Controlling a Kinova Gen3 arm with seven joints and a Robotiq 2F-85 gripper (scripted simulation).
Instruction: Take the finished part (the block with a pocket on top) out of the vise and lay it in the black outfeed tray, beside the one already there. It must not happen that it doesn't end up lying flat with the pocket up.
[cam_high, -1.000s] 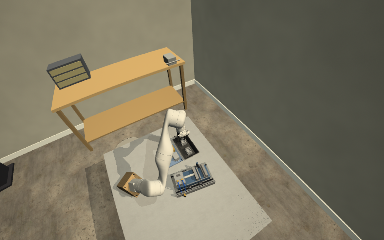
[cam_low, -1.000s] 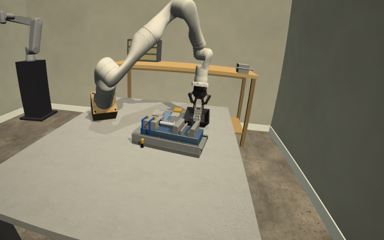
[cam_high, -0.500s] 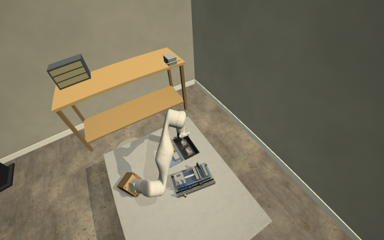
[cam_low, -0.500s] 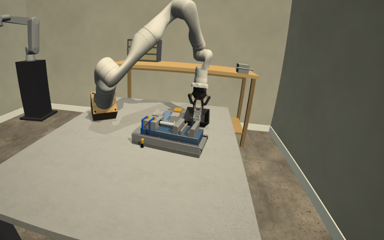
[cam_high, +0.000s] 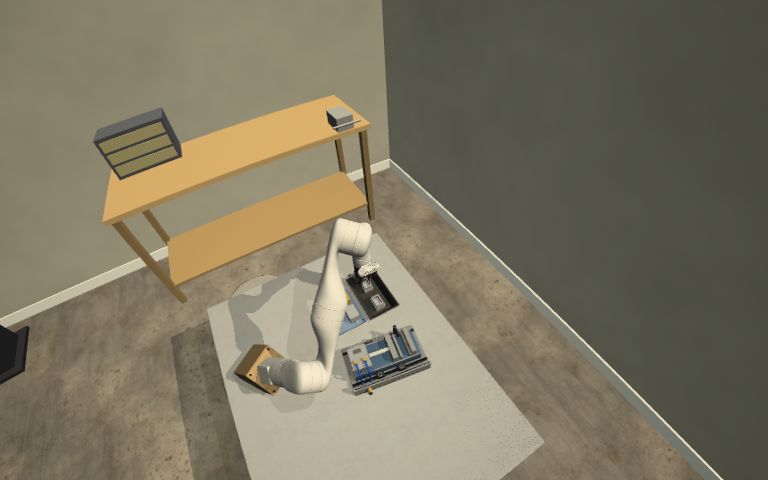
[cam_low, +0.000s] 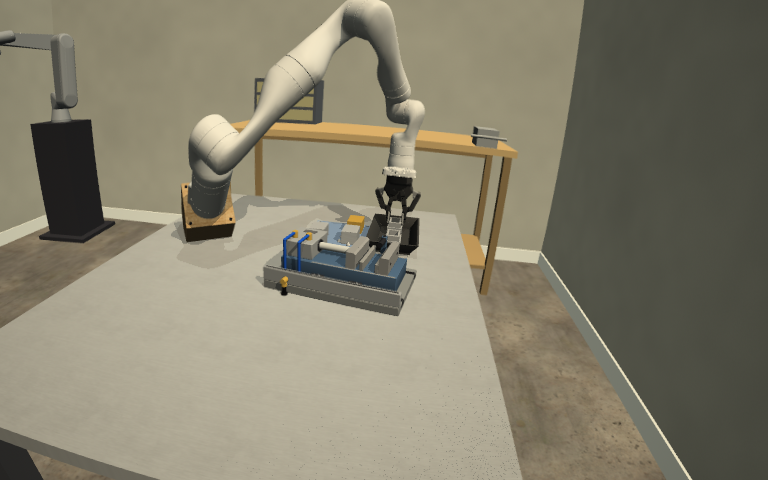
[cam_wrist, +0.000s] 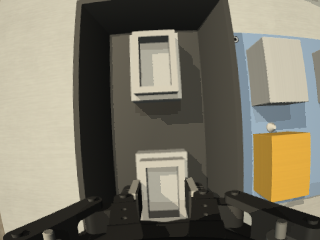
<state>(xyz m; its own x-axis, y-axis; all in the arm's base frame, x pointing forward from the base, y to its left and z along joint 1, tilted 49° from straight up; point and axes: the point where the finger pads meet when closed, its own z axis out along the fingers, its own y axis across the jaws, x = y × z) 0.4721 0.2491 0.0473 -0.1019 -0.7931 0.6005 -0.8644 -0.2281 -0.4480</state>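
The orange block is 120 mm behind my hand and 30 mm below it. Round my hand: blue plate (170 mm behind, 40 mm to the right, 50 mm below).
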